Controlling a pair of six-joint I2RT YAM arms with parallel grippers.
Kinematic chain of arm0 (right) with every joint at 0, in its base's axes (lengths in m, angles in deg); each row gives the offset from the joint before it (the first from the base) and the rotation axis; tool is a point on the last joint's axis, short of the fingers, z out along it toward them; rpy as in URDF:
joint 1: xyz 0 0 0.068 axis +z
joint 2: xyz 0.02 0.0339 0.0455 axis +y
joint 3: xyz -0.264 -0.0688 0 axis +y
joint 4: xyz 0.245 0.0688 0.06 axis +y
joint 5: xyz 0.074 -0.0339 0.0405 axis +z
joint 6: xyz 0.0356 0 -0.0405 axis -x
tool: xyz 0 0 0 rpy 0 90 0
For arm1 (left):
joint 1: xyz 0 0 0.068 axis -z
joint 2: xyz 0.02 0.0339 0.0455 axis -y
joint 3: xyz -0.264 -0.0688 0 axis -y
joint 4: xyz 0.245 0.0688 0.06 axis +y
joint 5: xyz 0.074 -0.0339 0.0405 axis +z
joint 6: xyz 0.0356 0 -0.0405 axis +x
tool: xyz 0 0 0 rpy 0 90 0
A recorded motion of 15 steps. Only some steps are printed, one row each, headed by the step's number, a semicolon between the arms.
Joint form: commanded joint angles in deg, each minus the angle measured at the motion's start. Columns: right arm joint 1, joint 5, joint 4, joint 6, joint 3, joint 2; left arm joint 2, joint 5, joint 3, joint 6, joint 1, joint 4.
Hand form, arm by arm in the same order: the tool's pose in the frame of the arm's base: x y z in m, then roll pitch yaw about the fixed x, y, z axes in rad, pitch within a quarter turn. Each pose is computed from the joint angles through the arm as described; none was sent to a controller.
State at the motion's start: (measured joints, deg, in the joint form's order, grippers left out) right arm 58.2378 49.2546 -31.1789 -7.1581 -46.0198 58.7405; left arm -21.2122 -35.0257 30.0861 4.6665 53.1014 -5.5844
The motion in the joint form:
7: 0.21 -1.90 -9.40 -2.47 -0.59 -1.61; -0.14 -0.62 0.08 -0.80 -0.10 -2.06
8: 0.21 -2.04 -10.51 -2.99 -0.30 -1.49; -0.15 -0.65 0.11 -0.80 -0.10 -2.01
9: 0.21 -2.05 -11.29 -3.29 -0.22 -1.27; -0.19 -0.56 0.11 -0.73 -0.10 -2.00
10: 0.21 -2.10 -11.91 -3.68 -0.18 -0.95; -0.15 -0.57 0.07 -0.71 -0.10 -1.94
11: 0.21 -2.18 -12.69 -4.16 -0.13 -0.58; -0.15 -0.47 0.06 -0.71 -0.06 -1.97
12: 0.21 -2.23 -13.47 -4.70 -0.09 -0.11; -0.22 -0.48 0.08 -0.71 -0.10 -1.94
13: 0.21 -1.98 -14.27 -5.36 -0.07 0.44; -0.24 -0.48 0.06 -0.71 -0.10 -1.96
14: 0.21 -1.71 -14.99 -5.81 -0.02 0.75; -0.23 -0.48 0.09 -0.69 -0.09 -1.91
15: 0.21 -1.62 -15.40 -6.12 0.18 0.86; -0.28 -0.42 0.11 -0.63 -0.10 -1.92
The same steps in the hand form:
7: 0.0894 0.1956 0.3986 -0.5720 1.1554 1.3047; 0.0471 -0.0969 0.3356 0.7836 1.2398 -0.7556
8: 0.0894 0.1956 0.3982 -0.5605 1.1482 1.3162; 0.0470 -0.0969 0.3357 0.7843 1.2403 -0.7555
9: 0.0897 0.1960 0.3981 -0.5565 1.1429 1.3216; 0.0472 -0.0971 0.3356 0.7859 1.2403 -0.7521
10: 0.0903 0.1969 0.3977 -0.5461 1.1420 1.3327; 0.0472 -0.0970 0.3353 0.7874 1.2411 -0.7509
11: 0.0910 0.1980 0.3973 -0.5334 1.1401 1.3460; 0.0472 -0.0971 0.3353 0.7857 1.2409 -0.7515
12: 0.0919 0.1994 0.3966 -0.5183 1.1403 1.3624; 0.0474 -0.0972 0.3353 0.7866 1.2422 -0.7501
13: 0.0928 0.2011 0.3957 -0.5050 1.1429 1.3824; 0.0474 -0.0973 0.3352 0.7868 1.2426 -0.7499
14: 0.0931 0.2018 0.3953 -0.5010 1.1418 1.3928; 0.0474 -0.0973 0.3353 0.7876 1.2425 -0.7492
15: 0.0932 0.2021 0.3943 -0.4941 1.1430 1.4025; 0.0475 -0.0974 0.3354 0.7891 1.2421 -0.7464

